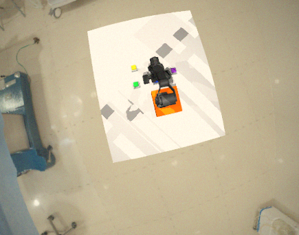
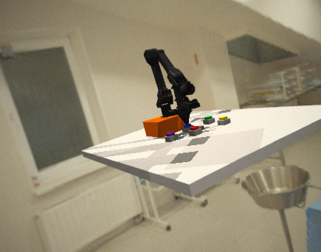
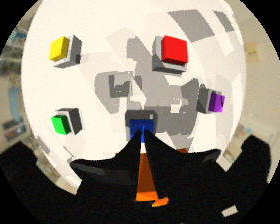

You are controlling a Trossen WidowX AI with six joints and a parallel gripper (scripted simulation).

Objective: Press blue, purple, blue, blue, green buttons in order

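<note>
Now: the blue button 10 mm below my gripper tip. From my gripper tip the other things lie so: small grey block: 60 mm ahead, 30 mm to the left, 30 mm below; green button: 10 mm behind, 150 mm to the left, 10 mm below; red button: 110 mm ahead, 40 mm to the right, 10 mm below.
</note>
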